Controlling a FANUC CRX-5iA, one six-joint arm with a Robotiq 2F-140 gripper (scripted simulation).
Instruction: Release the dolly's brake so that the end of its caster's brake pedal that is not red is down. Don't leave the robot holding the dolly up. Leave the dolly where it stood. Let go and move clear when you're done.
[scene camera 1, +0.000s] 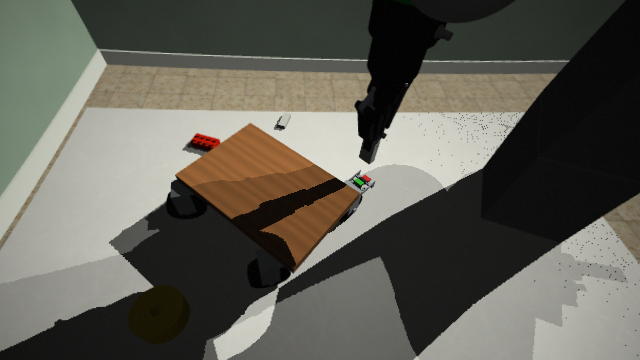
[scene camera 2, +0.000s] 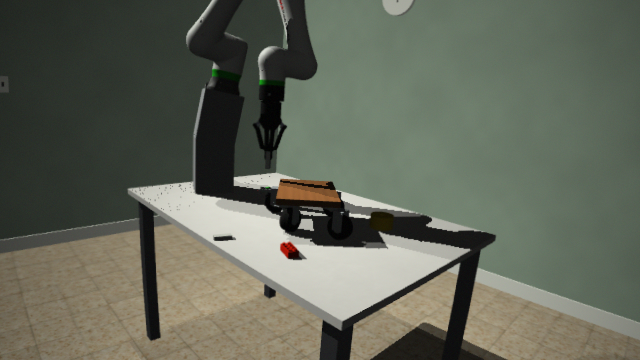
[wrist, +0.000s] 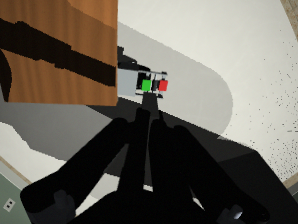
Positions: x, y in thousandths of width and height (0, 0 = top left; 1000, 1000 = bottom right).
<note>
In view: the gripper (scene camera 1: 573, 440).
The gripper also shows in scene camera 2 (scene camera 2: 418, 468) and in the wrist view (wrist: 498, 458).
</note>
